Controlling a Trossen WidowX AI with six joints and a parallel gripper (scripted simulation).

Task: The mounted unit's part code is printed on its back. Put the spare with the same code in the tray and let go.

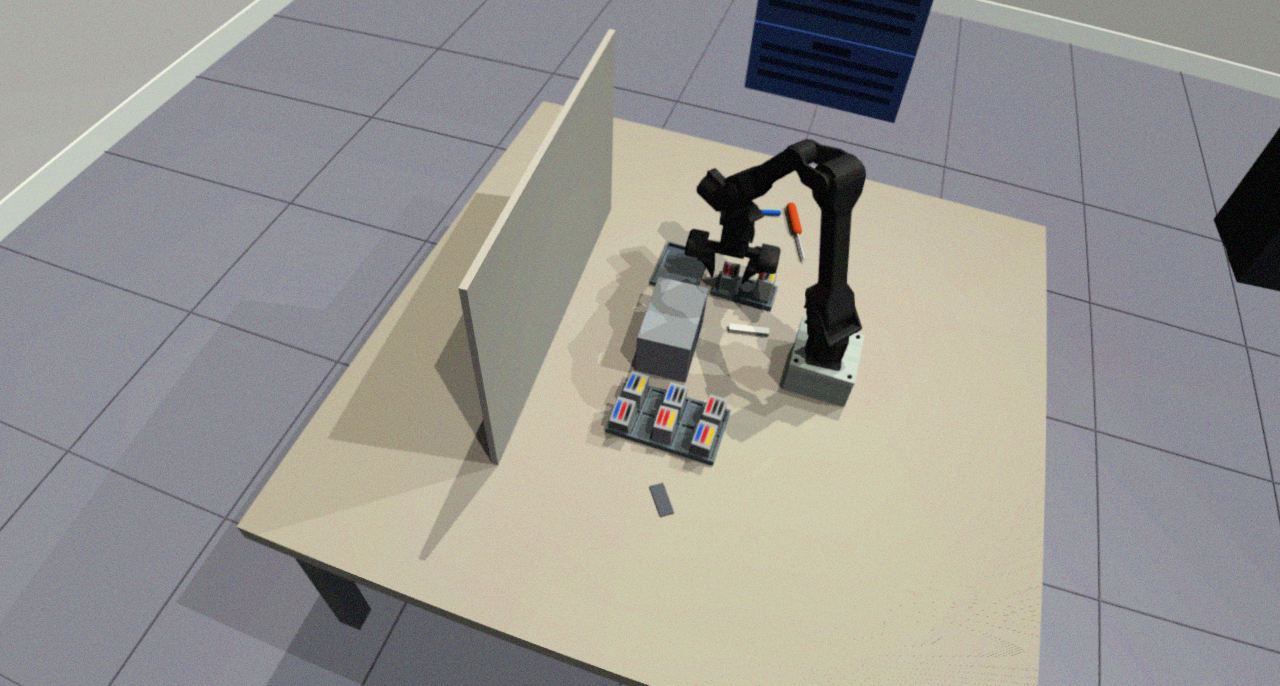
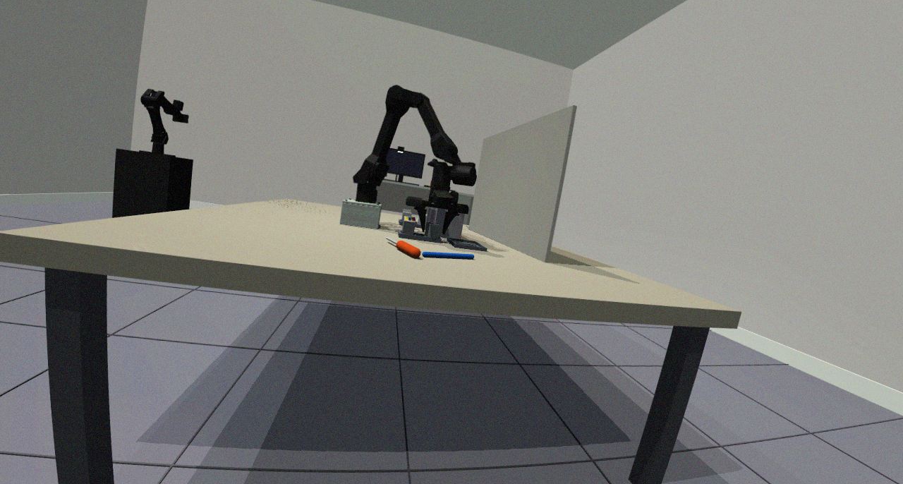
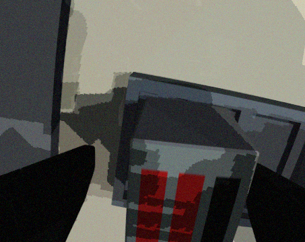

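Now: gripper tip 20 mm below the grey spare. From my gripper tip the other things lie so: white strip: 60 mm behind, 110 mm to the left, 20 mm below; tray: 100 mm ahead, 20 mm to the right, 20 mm below; rack: 40 mm behind, 10 mm to the left, 20 mm below.
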